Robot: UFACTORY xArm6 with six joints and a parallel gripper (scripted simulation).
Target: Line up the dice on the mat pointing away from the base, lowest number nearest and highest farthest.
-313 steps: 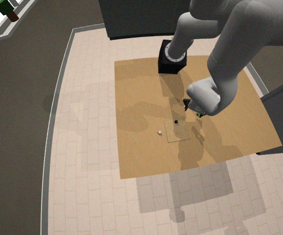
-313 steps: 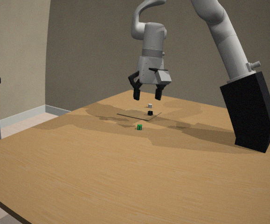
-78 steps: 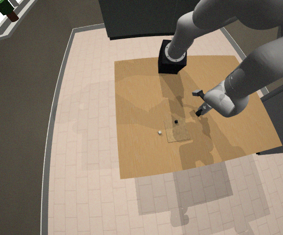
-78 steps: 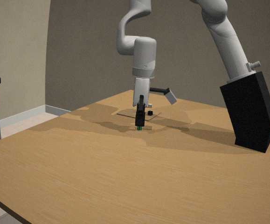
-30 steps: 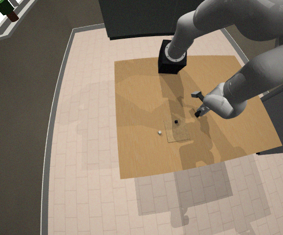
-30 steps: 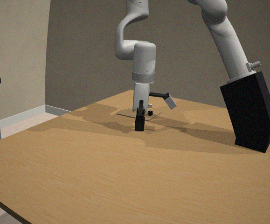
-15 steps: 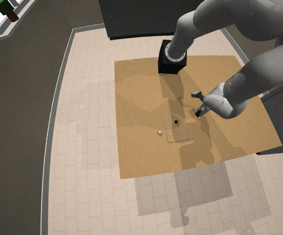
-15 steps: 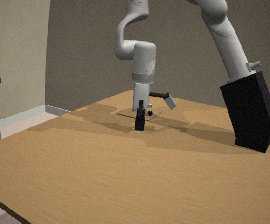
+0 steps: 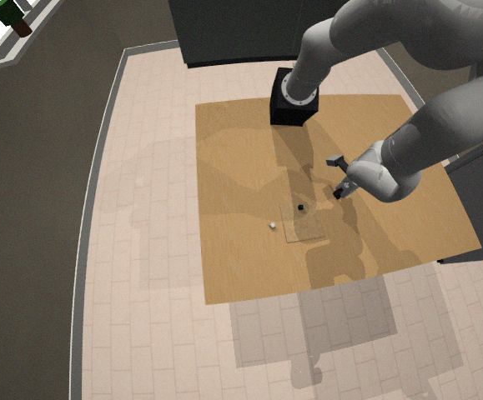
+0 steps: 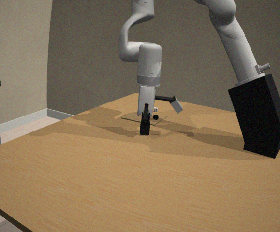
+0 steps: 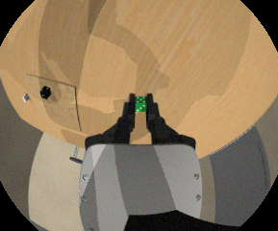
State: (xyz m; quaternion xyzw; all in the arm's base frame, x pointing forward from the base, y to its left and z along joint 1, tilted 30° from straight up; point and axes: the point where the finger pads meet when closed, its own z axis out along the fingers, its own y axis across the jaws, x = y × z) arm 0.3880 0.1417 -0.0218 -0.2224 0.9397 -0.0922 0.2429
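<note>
The green die lies 1 cm below my hand. The rest, counted from my hand: white die 28 cm to the right, 9 cm ahead, 1 cm below; then thin tan mat 17 cm to the right, 9 cm ahead, 2 cm below; then black die 16 cm to the right, 4 cm ahead, 1 cm below.
</note>
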